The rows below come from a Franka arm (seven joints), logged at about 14 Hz.
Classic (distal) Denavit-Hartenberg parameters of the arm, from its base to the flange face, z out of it. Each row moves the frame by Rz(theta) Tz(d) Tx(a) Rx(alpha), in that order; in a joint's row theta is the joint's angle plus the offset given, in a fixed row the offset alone. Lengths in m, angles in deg.
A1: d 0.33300, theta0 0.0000, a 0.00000, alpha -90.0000
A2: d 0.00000, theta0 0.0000, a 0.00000, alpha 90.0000
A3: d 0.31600, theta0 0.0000, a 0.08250, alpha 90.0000
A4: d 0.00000, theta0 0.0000, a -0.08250, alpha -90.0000
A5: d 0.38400, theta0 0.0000, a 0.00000, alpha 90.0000
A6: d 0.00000, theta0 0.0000, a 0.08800, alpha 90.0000
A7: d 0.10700, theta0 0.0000, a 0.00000, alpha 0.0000
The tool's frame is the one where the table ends.
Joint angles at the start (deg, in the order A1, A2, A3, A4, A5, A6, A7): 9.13, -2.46, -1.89, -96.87, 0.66, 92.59, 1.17
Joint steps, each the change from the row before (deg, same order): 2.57, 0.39, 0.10, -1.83, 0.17, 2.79, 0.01; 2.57, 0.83, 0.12, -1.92, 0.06, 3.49, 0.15; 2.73, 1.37, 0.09, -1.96, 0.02, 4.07, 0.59; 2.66, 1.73, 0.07, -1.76, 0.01, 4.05, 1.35; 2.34, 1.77, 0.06, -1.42, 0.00, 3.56, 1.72; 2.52, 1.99, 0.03, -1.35, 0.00, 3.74, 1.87; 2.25, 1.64, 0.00, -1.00, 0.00, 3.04, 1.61; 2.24, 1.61, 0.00, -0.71, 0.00, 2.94, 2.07; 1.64, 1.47, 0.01, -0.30, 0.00, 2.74, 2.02; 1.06, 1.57, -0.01, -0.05, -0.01, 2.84, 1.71; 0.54, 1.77, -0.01, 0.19, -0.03, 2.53, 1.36
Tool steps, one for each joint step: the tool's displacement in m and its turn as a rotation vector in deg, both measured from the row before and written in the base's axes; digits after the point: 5 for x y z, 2 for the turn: 0.00107, 0.02618, -0.01474, 0.23, -0.54, 2.61; 0.00208, 0.02694, -0.01874, 0.16, -0.72, 2.48; 0.00236, 0.02904, -0.02358, 0.14, -0.72, 2.16; 0.00125, 0.02874, -0.02568, 0.12, -0.53, 1.32; -0.00039, 0.02552, -0.02419, 0.09, -0.34, 0.63; -0.00243, 0.02710, -0.02572, 0.12, -0.36, 0.63; -0.00438, 0.02352, -0.02043, 0.15, -0.35, 0.60; -0.00542, 0.02339, -0.01794, 0.29, -0.53, 0.14; -0.00308, 0.01807, -0.01349, 0.50, -0.81, -0.40; 0.00029, 0.01302, -0.01240, 0.64, -1.02, -0.68; 0.00307, 0.00841, -0.01322, 0.51, -0.79, -0.83
